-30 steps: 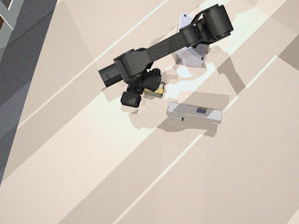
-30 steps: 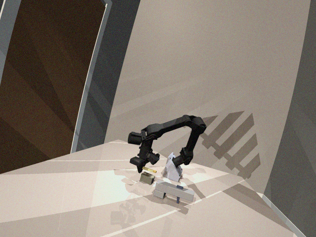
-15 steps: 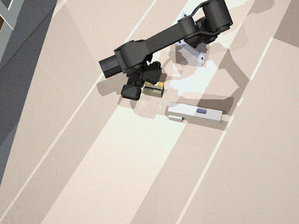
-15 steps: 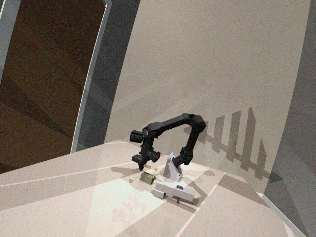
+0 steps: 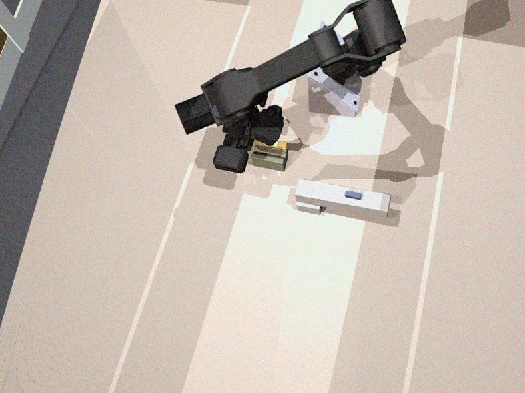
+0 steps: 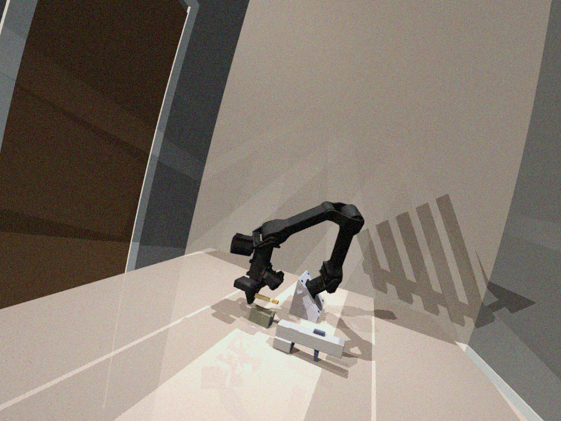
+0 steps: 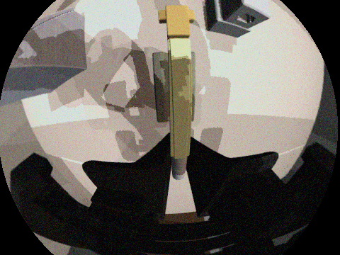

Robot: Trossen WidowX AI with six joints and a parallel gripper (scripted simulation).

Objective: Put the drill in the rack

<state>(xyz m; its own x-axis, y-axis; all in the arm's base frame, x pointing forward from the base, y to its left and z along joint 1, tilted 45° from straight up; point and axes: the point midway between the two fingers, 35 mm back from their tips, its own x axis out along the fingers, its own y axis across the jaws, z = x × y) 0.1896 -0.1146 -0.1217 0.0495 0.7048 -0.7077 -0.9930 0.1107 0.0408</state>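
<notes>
Now: the drill 40 mm to the left of my gripper tip and 40 mm above it. Round my gripper tip: olive rack 50 mm to the left, 30 mm below; then grey block 100 mm ahead, 210 mm to the left; then dark blue key 100 mm ahead, 230 mm to the left, 10 mm above.
</notes>
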